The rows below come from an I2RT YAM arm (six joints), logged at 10 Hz.
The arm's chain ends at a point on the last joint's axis. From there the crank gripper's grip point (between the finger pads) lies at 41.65 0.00 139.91 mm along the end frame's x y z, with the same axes.
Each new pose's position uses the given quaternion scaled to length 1; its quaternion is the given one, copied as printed.
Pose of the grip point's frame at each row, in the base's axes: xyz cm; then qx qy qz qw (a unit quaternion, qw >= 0):
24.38, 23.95, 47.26, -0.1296, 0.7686, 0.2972, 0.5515
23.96, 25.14, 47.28, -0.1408, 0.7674, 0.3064, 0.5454
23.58, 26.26, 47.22, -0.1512, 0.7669, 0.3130, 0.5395
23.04, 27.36, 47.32, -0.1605, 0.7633, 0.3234, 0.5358
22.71, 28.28, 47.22, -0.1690, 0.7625, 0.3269, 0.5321
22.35, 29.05, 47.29, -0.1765, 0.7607, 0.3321, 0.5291
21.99, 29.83, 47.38, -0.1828, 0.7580, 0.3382, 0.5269
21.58, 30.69, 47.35, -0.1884, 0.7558, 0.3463, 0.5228
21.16, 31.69, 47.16, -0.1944, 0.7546, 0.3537, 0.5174
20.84, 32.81, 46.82, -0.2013, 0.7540, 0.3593, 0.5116
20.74, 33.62, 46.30, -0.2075, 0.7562, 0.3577, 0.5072
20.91, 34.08, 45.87, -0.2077, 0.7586, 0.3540, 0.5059
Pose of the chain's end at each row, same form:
15.09, 15.02, 54.12, -0.1296, 0.7686, 0.2972, 0.5515
14.98, 15.92, 54.17, -0.1408, 0.7674, 0.3064, 0.5454
14.88, 16.82, 54.17, -0.1512, 0.7669, 0.3130, 0.5395
14.61, 17.62, 54.19, -0.1605, 0.7633, 0.3234, 0.5358
14.47, 18.41, 54.14, -0.1690, 0.7625, 0.3269, 0.5321
14.30, 19.02, 54.20, -0.1765, 0.7607, 0.3321, 0.5291
14.12, 19.63, 54.24, -0.1828, 0.7580, 0.3382, 0.5269
13.94, 20.29, 54.17, -0.1884, 0.7558, 0.3463, 0.5228
13.78, 21.10, 53.98, -0.1944, 0.7546, 0.3537, 0.5174
13.72, 22.08, 53.69, -0.2013, 0.7540, 0.3593, 0.5116
13.75, 22.90, 53.33, -0.2075, 0.7562, 0.3577, 0.5072
13.90, 23.44, 53.00, -0.2077, 0.7586, 0.3540, 0.5059

